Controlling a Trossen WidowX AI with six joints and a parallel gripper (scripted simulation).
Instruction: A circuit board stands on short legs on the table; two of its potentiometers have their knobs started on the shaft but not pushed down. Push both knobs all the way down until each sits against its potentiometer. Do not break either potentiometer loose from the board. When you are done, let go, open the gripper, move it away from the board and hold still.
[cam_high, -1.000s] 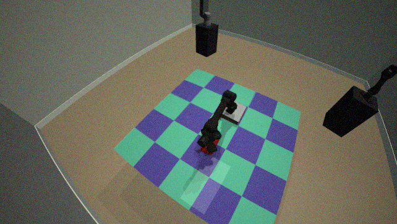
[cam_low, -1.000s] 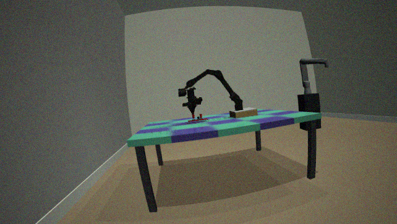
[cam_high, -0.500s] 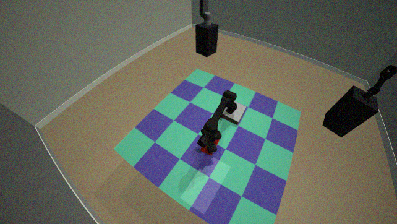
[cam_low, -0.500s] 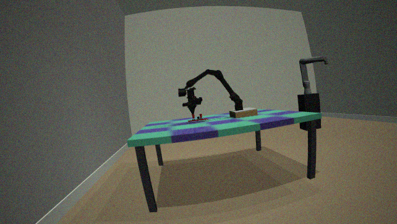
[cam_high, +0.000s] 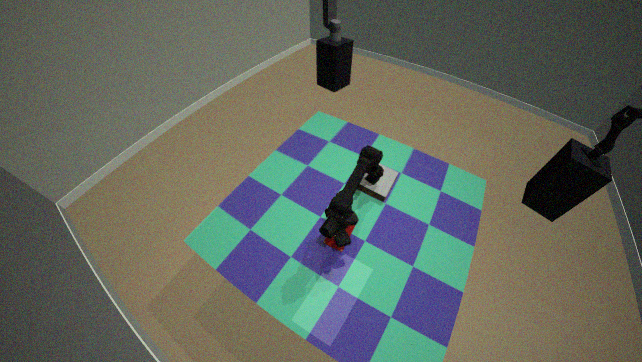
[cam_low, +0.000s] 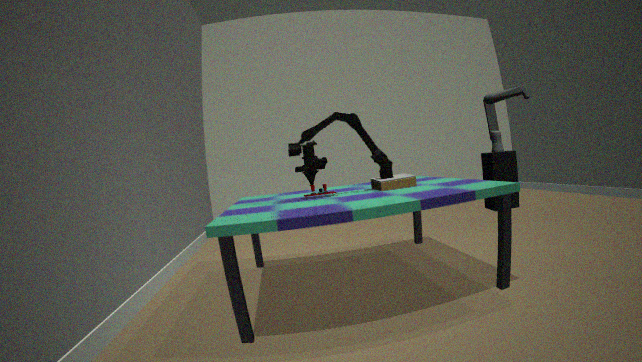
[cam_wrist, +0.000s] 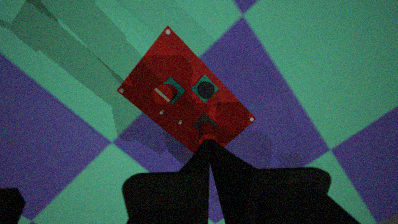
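Right now my gripper tip is 1 cm above the red knob.
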